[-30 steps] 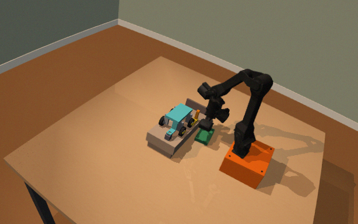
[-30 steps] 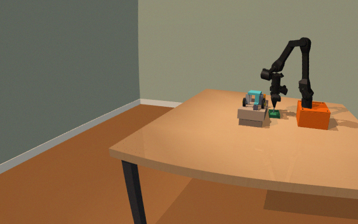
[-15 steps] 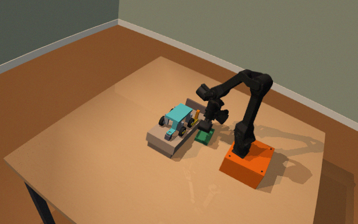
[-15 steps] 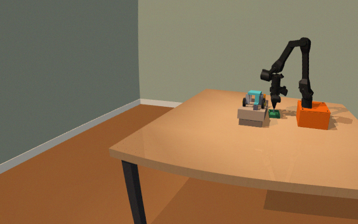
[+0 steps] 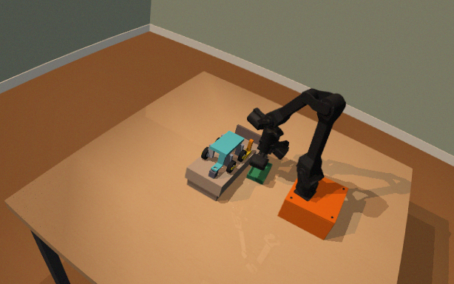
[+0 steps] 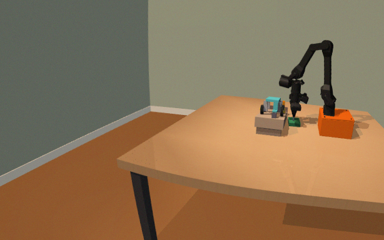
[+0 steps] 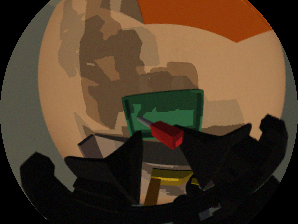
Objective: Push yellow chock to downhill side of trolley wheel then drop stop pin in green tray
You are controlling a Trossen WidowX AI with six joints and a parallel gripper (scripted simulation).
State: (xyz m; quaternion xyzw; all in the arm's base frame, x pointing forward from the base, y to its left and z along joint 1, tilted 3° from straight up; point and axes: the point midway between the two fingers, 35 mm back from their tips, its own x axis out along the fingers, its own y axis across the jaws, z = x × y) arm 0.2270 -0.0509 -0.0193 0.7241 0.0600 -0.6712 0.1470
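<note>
Now: the green tray 50 mm below my gripper tip, 10 mm to the left of it and 10 mm behind it. Also, from my gripper tip: yellow chock: 60 mm ahead, 40 mm above, 30 mm to the left; then red-headed stop pin: 10 mm to the right; then ramp block: 130 mm to the left, 100 mm ahead.
</note>
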